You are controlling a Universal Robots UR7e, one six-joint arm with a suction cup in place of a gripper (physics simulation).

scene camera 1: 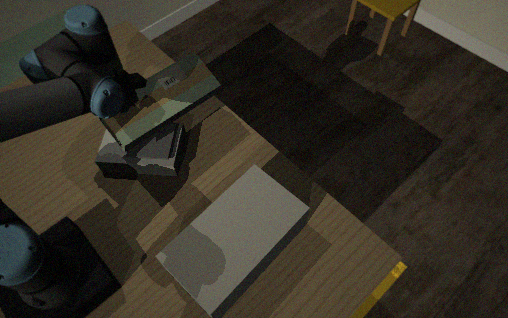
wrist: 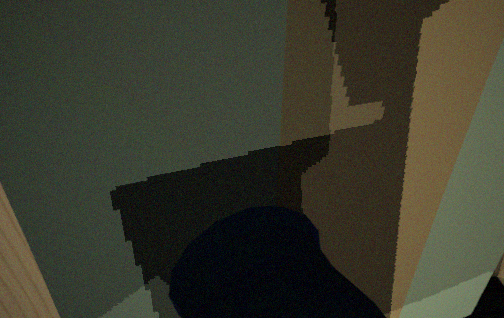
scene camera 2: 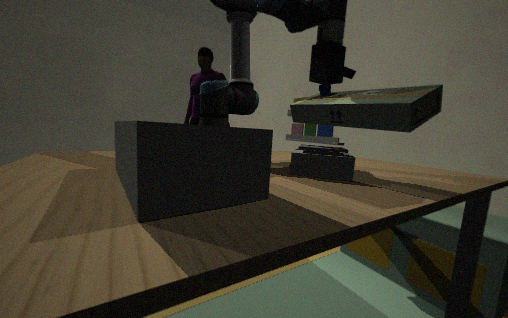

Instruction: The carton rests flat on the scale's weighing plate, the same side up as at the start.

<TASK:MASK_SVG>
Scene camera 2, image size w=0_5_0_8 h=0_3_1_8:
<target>green carton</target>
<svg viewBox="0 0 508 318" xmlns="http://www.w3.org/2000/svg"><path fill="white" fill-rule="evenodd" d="M443 84L331 92L331 95L320 97L320 93L290 104L292 119L294 123L412 132L441 112Z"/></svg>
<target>grey block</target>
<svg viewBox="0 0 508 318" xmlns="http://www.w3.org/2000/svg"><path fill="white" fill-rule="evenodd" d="M114 121L116 171L138 222L266 200L269 197L273 130L149 121Z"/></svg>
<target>scale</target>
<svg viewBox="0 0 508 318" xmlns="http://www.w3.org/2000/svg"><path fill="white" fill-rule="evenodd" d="M292 152L291 175L353 181L355 157L348 154L348 150L343 147L300 145L299 148Z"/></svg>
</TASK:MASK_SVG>
